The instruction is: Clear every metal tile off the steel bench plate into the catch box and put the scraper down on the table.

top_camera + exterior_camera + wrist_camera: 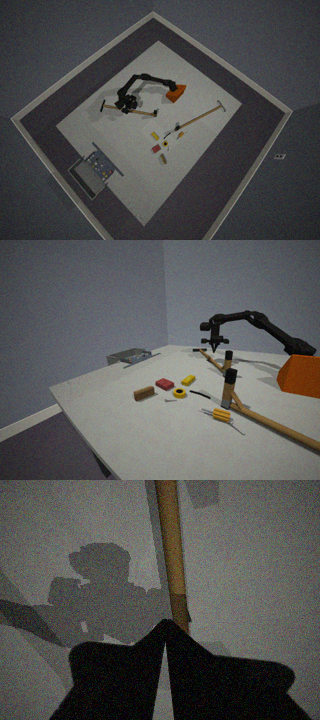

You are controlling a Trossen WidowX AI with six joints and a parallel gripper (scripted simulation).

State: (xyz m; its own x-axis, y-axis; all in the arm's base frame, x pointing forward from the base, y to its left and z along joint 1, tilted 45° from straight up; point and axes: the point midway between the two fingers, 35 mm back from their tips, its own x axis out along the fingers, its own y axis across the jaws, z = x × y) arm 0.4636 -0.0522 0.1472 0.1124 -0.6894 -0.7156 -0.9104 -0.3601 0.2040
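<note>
Right now my gripper tip is 30 mm short of the long scraper, 10 mm to the left of it and 10 mm above it. Round my gripper tip: black strip: 100 mm behind, 450 mm to the left, 60 mm below; hex key: 30 mm ahead, 60 mm below; yellow block: 380 mm to the left, 50 mm below.
</note>
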